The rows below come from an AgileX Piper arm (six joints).
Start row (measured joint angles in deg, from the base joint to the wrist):
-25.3 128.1 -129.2 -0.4 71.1 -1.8
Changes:
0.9 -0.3 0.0 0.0 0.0 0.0
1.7 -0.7 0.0 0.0 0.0 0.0
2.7 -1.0 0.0 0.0 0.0 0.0
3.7 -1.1 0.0 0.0 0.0 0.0
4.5 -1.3 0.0 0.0 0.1 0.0
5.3 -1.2 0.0 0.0 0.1 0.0
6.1 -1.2 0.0 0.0 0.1 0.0
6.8 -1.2 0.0 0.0 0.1 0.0
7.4 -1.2 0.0 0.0 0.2 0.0
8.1 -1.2 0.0 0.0 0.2 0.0
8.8 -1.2 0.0 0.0 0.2 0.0
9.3 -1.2 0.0 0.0 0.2 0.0
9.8 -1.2 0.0 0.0 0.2 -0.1
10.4 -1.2 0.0 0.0 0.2 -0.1
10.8 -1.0 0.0 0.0 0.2 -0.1
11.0 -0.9 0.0 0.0 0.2 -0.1
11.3 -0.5 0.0 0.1 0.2 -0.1
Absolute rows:
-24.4 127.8 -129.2 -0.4 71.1 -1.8
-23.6 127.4 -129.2 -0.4 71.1 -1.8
-22.6 127.1 -129.2 -0.4 71.1 -1.8
-21.6 127.0 -129.2 -0.4 71.1 -1.8
-20.8 126.8 -129.2 -0.4 71.2 -1.8
-20.0 126.9 -129.2 -0.4 71.2 -1.8
-19.2 126.9 -129.2 -0.4 71.2 -1.8
-18.5 126.9 -129.2 -0.4 71.2 -1.8
-17.9 126.9 -129.2 -0.4 71.3 -1.8
-17.2 126.9 -129.2 -0.4 71.3 -1.8
-16.5 126.9 -129.2 -0.4 71.3 -1.8
-16.0 126.9 -129.2 -0.4 71.3 -1.8
-15.5 126.9 -129.2 -0.4 71.3 -1.9
-14.9 126.9 -129.2 -0.4 71.3 -1.9
-14.5 127.1 -129.2 -0.4 71.3 -1.9
-14.3 127.2 -129.2 -0.4 71.3 -1.9
-14.0 127.6 -129.2 -0.3 71.3 -1.9

